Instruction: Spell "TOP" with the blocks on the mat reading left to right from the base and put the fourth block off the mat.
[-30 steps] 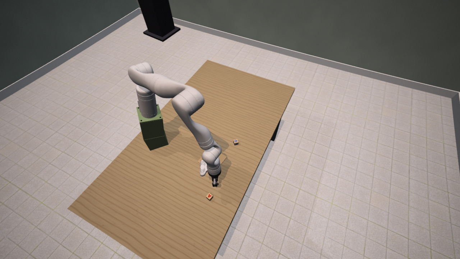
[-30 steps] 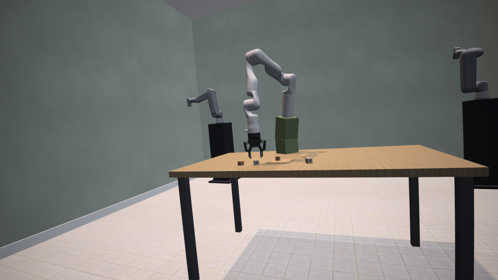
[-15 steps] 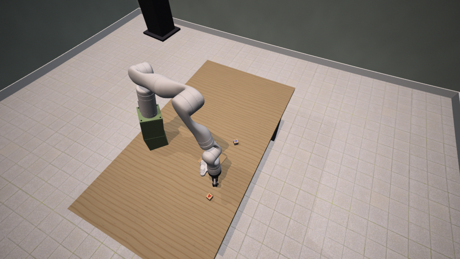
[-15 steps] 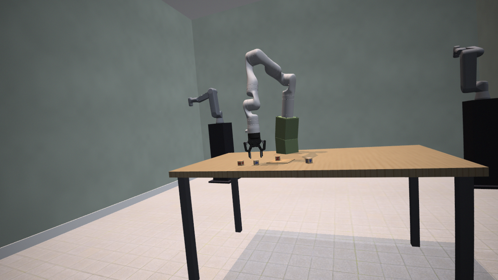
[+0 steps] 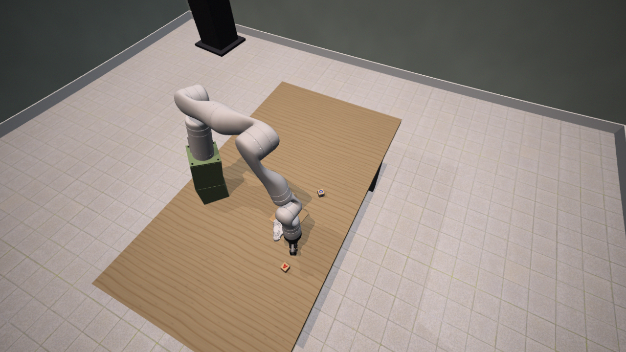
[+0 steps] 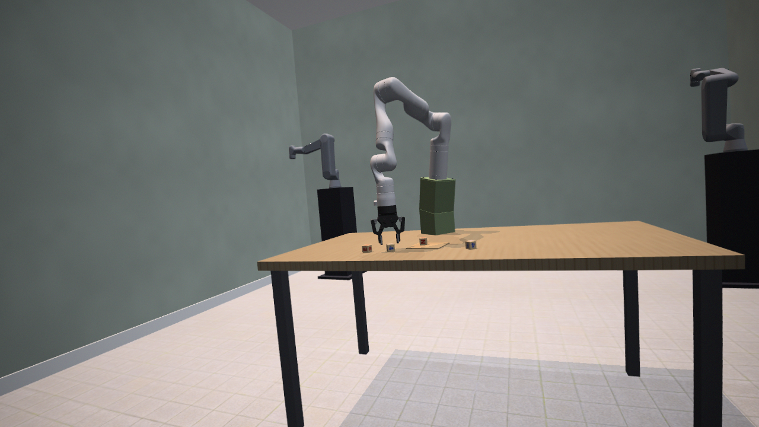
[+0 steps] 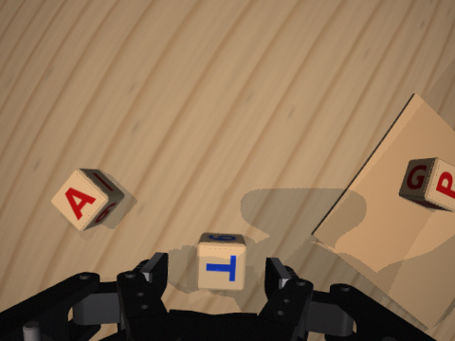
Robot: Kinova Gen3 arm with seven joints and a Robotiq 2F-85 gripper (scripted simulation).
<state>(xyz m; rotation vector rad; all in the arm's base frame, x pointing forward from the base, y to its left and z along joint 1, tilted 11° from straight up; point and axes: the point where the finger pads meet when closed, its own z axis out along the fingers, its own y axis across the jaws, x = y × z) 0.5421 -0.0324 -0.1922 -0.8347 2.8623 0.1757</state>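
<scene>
My hand is 120 mm to the right of the tan mat, 120 mm past it and 40 mm above it.
</scene>
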